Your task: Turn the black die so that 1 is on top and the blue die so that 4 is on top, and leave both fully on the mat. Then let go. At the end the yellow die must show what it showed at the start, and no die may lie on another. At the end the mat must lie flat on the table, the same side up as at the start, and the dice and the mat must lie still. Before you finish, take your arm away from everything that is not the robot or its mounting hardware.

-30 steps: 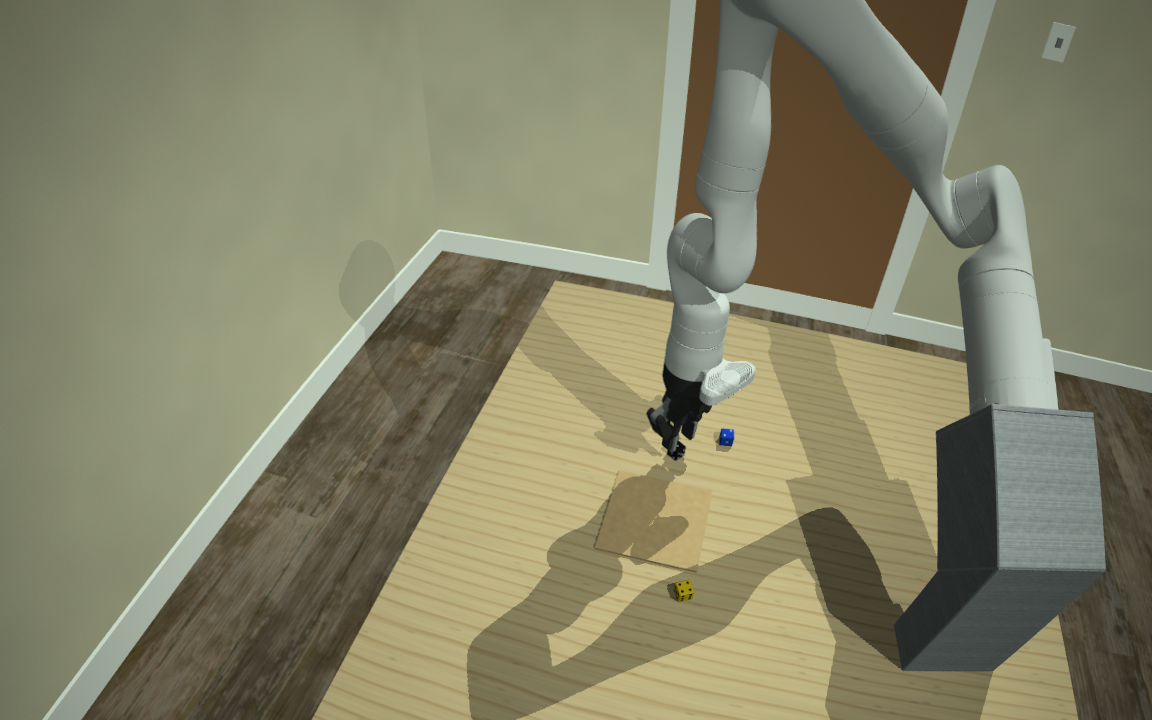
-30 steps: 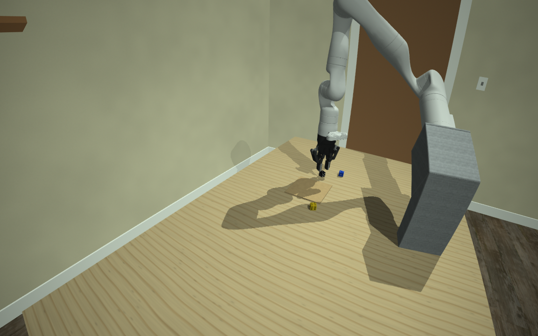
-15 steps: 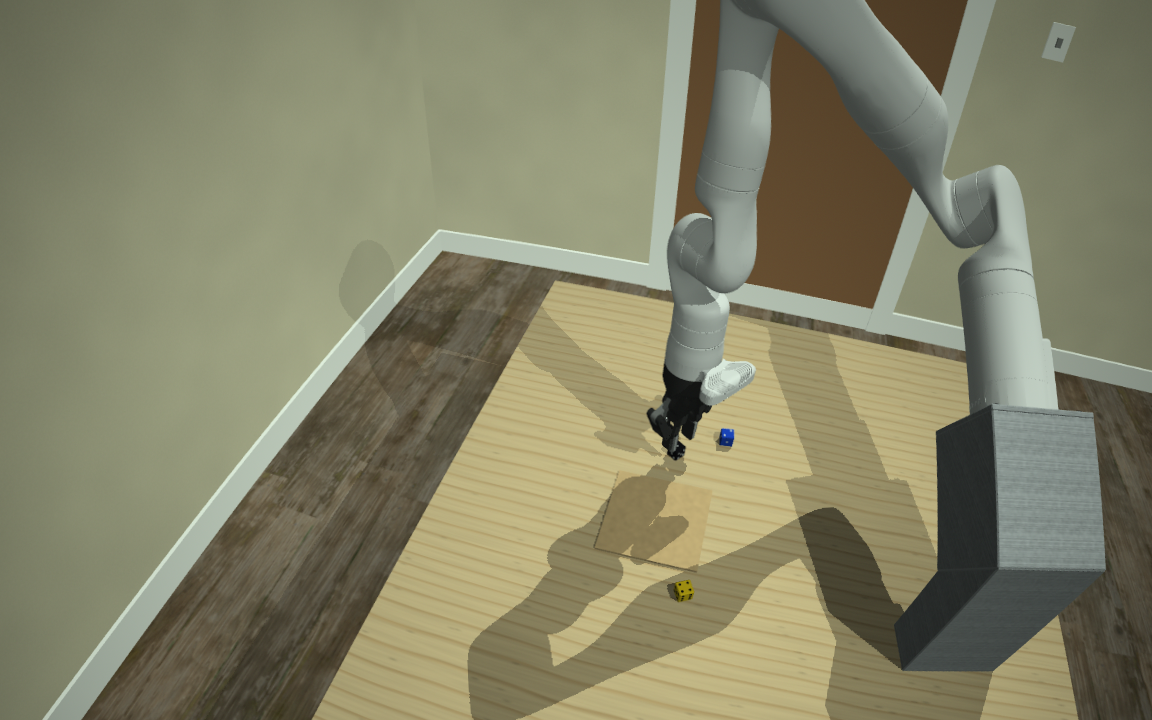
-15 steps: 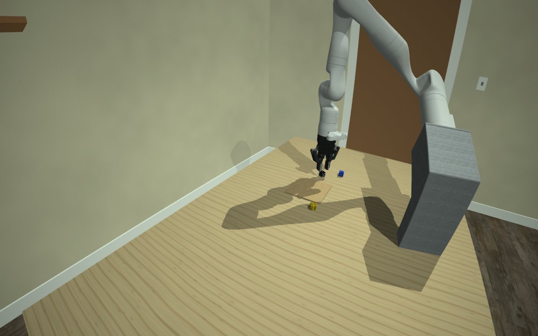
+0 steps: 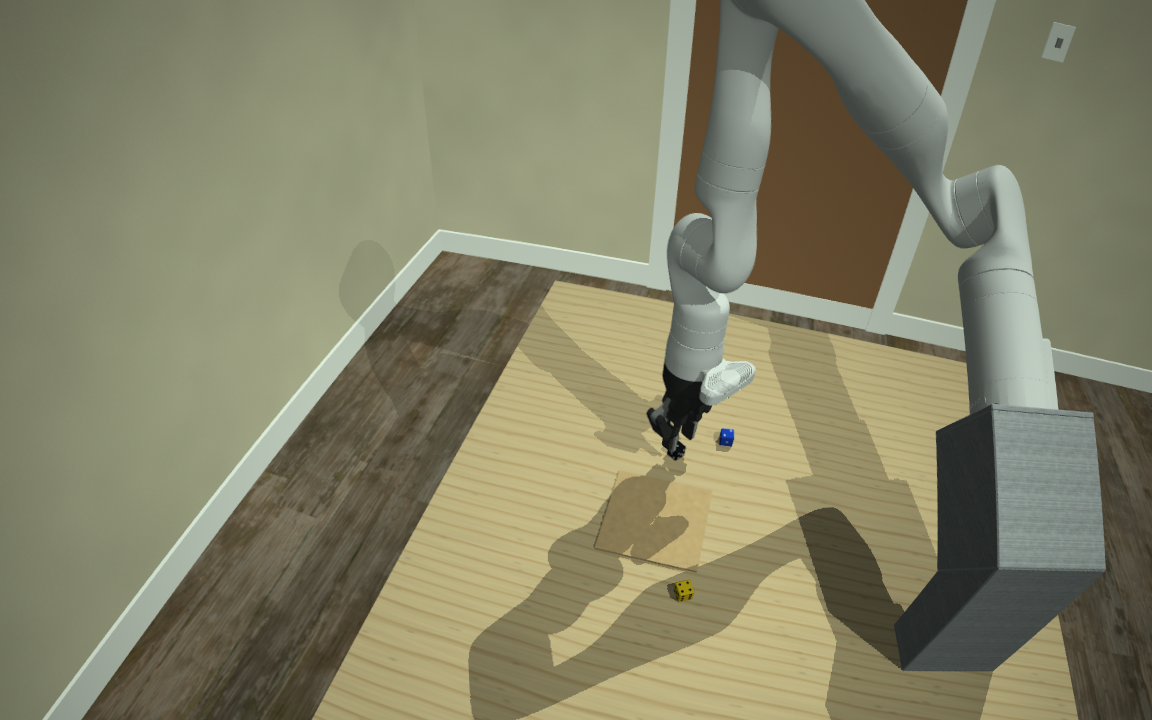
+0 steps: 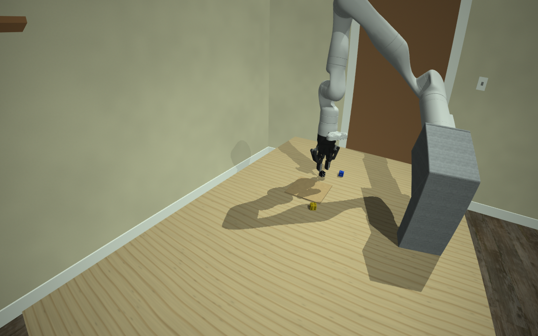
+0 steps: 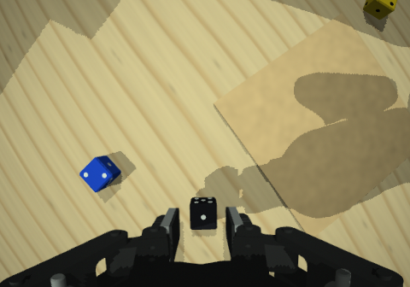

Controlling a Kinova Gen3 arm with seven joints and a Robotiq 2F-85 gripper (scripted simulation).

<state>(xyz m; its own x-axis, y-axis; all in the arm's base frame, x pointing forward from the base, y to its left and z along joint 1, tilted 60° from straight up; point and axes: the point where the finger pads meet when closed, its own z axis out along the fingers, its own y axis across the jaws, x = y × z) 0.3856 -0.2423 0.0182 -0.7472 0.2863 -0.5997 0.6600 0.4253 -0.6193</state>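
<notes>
The black die is 4 cm below my hand. Also, from my hand: yellow die: 3 cm behind, 24 cm to the left, 4 cm below; tan mat: 2 cm ahead, 13 cm to the left, 4 cm below; blue die: 8 cm behind, 4 cm to the right, 4 cm below.
</notes>
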